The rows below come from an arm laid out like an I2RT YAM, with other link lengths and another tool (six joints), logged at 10 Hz.
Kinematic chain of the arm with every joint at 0, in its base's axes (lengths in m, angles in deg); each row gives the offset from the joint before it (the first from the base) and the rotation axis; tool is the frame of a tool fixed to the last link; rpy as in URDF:
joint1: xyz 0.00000 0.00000 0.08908 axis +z
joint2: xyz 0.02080 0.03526 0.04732 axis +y
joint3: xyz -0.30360 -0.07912 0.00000 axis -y
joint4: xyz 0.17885 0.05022 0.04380 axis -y
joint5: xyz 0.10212 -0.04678 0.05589 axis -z
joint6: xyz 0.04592 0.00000 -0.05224 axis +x
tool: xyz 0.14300 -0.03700 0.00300 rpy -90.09 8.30 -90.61
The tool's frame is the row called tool.
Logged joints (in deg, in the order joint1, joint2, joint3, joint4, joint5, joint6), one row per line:
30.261 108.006 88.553 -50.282 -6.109 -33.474
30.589 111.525 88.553 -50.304 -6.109 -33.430
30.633 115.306 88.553 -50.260 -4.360 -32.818
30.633 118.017 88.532 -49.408 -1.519 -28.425
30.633 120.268 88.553 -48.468 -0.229 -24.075
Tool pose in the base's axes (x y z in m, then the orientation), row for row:
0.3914 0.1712 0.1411 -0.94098 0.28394 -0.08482 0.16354
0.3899 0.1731 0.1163 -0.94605 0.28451 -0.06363 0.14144
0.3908 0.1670 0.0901 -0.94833 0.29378 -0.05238 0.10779
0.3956 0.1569 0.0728 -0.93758 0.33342 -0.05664 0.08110
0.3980 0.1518 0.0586 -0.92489 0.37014 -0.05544 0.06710
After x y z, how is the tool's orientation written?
As a quaternion, x y z w.
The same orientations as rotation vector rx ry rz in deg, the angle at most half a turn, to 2 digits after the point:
-153.73 46.39 -13.86
-156.48 47.06 -10.52
-159.89 49.53 -8.83
-160.57 57.10 -9.70
-159.72 63.92 -9.57

